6 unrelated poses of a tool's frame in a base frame.
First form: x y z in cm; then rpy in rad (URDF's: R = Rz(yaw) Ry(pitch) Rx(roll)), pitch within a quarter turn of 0, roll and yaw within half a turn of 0.
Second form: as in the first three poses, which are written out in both.
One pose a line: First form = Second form
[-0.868, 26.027, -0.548, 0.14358, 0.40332, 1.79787] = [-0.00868, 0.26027, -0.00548, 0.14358, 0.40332, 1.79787]
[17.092, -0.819, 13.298, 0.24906, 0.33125, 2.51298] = [0.17092, -0.00819, 0.13298, 0.24906, 0.33125, 2.51298]
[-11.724, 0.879, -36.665, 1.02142, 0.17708, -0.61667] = [-0.11724, 0.00879, -0.36665, 1.02142, 0.17708, -0.61667]
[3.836, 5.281, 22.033, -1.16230, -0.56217, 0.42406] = [0.03836, 0.05281, 0.22033, -1.16230, -0.56217, 0.42406]
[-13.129, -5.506, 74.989, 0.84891, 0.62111, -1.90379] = [-0.13129, -0.05506, 0.74989, 0.84891, 0.62111, -1.90379]
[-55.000, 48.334, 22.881, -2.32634, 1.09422, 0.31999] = [-0.55000, 0.48334, 0.22881, -2.32634, 1.09422, 0.31999]
